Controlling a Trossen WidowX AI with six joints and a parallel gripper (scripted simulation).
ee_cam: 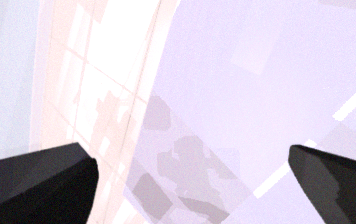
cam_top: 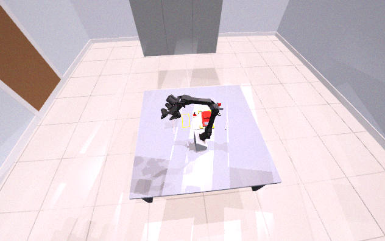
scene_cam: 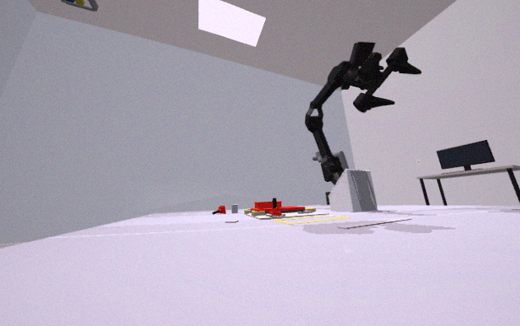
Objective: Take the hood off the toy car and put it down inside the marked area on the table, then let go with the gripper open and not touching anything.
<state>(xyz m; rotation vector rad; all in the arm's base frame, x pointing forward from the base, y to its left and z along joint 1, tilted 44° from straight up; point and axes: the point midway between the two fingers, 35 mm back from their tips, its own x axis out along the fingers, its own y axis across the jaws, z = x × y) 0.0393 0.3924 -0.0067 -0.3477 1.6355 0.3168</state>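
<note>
Right now my gripper tip is 27 cm short of the red hood, 41 cm to the left of it and 30 cm above it. Round my gripper tip: thin white strip: 17 cm ahead, 3 cm to the right, 34 cm below.
</note>
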